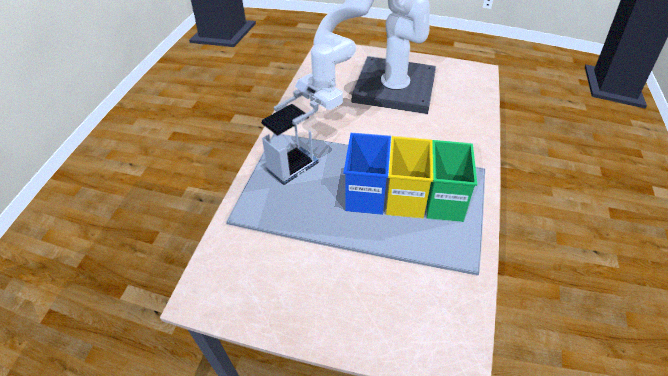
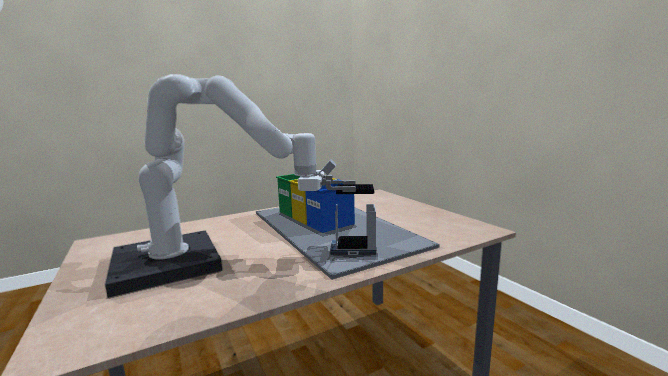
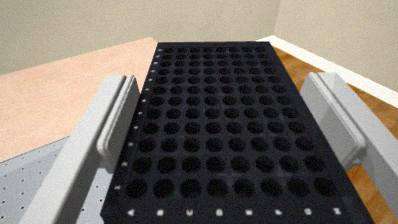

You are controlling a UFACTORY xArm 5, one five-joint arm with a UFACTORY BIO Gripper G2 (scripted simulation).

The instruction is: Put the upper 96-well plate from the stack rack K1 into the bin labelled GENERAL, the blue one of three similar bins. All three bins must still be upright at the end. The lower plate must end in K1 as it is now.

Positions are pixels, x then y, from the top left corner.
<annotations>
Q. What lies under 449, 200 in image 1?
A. A green bin.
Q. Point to a blue bin labelled general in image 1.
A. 367, 154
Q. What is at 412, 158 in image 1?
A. A yellow recycle bin.
</annotations>
